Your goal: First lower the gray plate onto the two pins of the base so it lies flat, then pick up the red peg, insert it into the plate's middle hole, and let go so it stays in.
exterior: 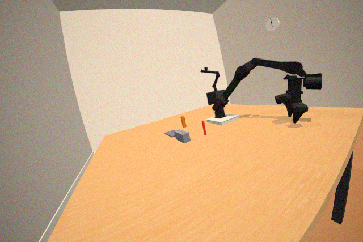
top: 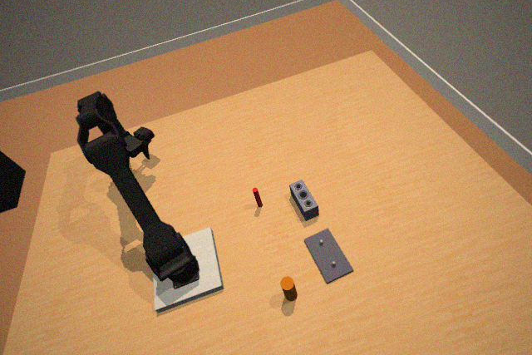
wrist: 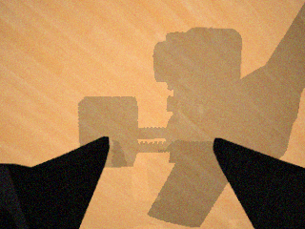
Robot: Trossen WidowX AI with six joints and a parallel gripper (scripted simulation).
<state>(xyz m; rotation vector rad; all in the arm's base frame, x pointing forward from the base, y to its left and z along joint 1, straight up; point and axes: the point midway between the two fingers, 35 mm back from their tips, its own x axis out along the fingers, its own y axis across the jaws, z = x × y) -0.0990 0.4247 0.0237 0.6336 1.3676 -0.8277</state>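
Right now the gray plate is 450 mm ahead of my gripper tip, 350 mm to the right of it and 20 mm above it. Also, from my gripper tip: orange cylinder 330 mm ahead, 560 mm to the right, 20 mm above; red peg 330 mm ahead, 300 mm to the right, 20 mm above; dark flat base 440 mm ahead, 510 mm to the right, 10 mm below.
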